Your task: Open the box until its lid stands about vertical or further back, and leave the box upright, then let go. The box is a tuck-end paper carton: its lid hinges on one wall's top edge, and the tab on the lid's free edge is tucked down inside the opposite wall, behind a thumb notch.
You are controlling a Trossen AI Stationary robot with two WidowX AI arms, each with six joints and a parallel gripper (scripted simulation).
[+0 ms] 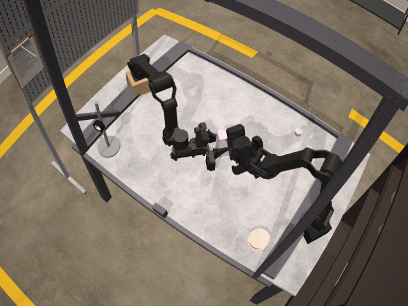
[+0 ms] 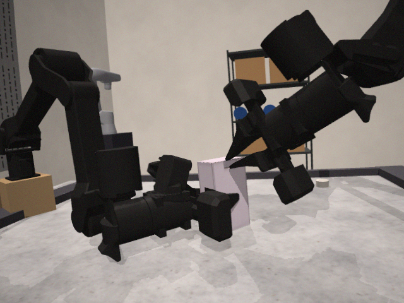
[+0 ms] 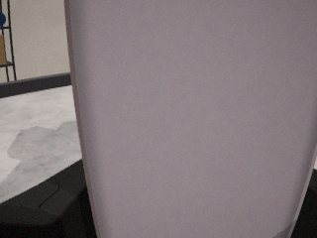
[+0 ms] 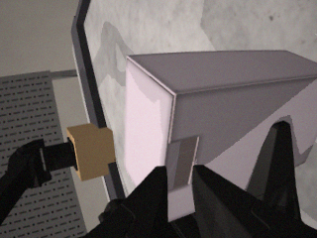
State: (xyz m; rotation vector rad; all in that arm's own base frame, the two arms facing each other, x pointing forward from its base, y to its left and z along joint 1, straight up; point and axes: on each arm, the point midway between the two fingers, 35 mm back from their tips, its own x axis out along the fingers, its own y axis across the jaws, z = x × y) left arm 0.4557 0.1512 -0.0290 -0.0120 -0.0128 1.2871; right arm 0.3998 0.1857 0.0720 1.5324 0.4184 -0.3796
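Right now my left hand is 2 cm below the carton, 2 cm short of it and 1 cm to the left of it.
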